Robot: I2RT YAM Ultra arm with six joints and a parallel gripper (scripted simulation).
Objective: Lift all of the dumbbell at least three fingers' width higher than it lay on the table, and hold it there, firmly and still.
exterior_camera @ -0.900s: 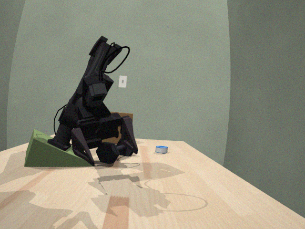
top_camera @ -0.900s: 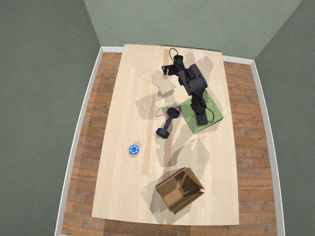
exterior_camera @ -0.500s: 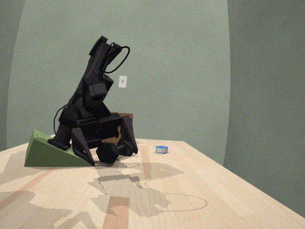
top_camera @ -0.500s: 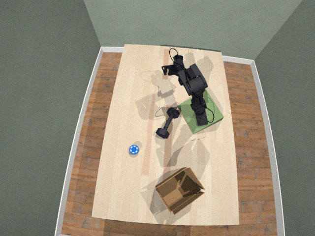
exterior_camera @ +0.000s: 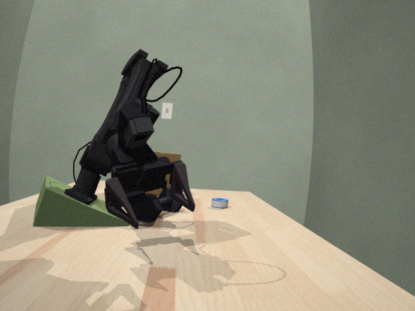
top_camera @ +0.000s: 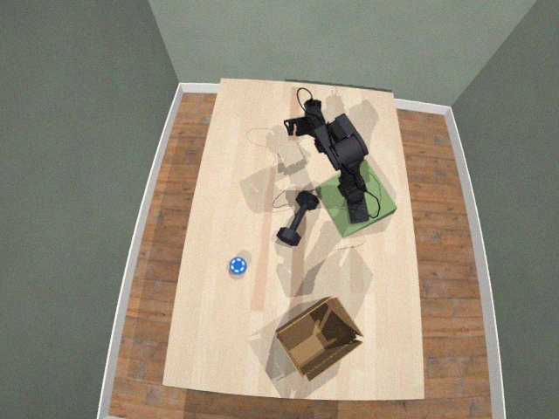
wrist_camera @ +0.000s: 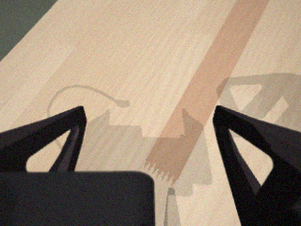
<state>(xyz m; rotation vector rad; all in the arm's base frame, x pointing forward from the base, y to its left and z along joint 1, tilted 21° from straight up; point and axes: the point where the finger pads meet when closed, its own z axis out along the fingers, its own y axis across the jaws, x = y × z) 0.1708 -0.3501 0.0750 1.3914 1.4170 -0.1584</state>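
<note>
My hand is 400 mm to the right of the black dumbbell, 70 mm above it and 30 mm short of it. The rest, counted from my hand: white disc: 560 mm to the left, 260 mm ahead, 90 mm below.
</note>
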